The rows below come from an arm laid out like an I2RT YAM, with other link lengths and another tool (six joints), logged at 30 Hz.
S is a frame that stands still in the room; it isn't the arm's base.
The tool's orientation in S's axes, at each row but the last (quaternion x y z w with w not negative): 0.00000 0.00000 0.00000 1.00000; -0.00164 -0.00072 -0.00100 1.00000; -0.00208 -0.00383 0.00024 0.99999; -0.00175 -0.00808 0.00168 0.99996; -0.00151 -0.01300 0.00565 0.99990; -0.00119 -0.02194 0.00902 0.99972; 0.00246 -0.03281 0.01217 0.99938; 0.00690 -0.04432 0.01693 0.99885; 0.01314 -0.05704 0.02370 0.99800; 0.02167 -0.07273 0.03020 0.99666
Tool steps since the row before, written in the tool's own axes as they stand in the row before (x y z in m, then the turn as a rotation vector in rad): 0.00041 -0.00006 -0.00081 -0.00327 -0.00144 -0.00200; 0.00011 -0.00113 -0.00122 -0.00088 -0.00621 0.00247; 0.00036 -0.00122 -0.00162 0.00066 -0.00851 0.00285; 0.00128 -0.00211 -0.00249 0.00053 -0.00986 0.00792; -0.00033 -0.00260 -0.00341 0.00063 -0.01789 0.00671; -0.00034 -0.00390 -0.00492 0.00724 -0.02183 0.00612; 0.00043 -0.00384 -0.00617 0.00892 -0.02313 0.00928; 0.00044 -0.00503 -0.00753 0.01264 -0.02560 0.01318; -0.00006 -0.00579 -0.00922 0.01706 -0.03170 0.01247; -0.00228 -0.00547 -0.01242 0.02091 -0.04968 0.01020
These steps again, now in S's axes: 0.00041 -0.00006 -0.00081 -0.00327 -0.00144 -0.00200; 0.00011 -0.00113 -0.00122 -0.00090 -0.00620 0.00249; 0.00037 -0.00123 -0.00161 0.00064 -0.00850 0.00289; 0.00133 -0.00211 -0.00246 0.00043 -0.00983 0.00796; -0.00021 -0.00261 -0.00341 0.00066 -0.01786 0.00678; -0.00005 -0.00392 -0.00492 0.00736 -0.02168 0.00649; 0.00093 -0.00379 -0.00614 0.00886 -0.02296 0.00975; 0.00128 -0.00490 -0.00752 0.01230 -0.02536 0.01393; 0.00127 -0.00552 -0.00930 0.01706 -0.03123 0.01359; -0.00012 -0.00499 -0.01282 0.02233 -0.04884 0.01121
